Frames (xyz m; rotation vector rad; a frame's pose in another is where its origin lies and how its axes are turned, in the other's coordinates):
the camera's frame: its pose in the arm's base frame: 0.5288 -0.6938 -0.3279 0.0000 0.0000 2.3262
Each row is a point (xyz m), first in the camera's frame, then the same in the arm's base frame.
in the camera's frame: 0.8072 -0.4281 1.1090
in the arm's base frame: 0.2871 0.1873 0.7811
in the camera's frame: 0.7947 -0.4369 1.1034
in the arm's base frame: 0.3020 0.1843 0.7755
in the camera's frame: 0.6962 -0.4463 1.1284
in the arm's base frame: 0.3764 0.1190 0.8005
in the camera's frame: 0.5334 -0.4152 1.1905
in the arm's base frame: 0.4654 -0.0208 0.8626
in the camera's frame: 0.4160 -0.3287 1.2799
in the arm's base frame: 0.4829 -0.1656 0.9520
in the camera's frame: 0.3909 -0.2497 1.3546
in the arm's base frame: 0.4426 -0.2380 1.0267
